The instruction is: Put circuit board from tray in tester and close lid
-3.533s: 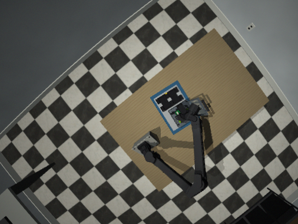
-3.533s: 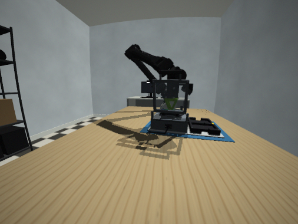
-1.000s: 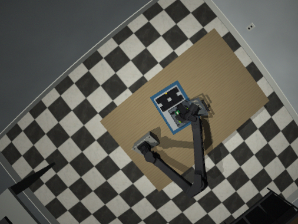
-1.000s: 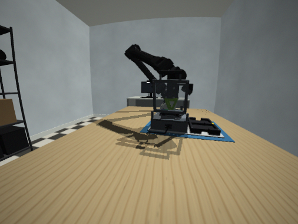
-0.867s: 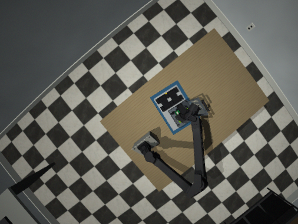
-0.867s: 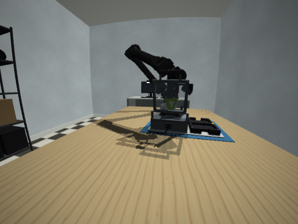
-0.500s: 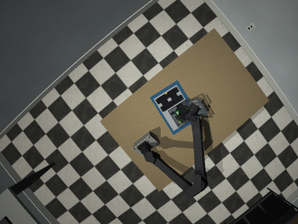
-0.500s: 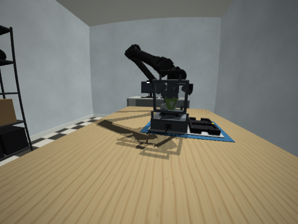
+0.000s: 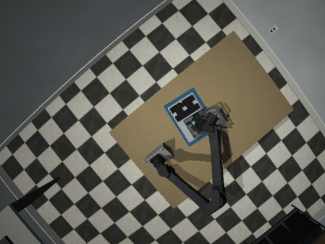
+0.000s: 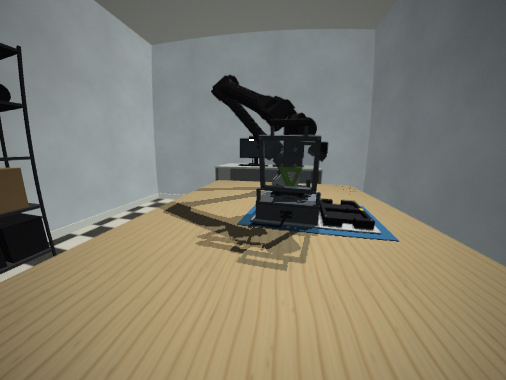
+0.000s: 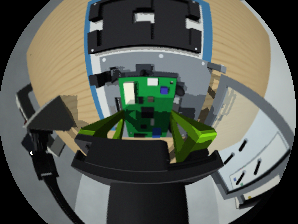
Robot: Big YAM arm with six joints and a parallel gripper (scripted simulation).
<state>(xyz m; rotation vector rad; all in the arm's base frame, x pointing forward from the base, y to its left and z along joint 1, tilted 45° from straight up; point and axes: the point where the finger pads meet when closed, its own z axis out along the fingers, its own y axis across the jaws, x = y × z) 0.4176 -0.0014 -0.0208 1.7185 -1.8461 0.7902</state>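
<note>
My gripper is now right at the green circuit board. The rest, counted from my hand: tester plate (10 mm ahead, 10 mm to the left, 20 mm below); clear lid (130 mm ahead, 10 mm to the right, 90 mm above).
</note>
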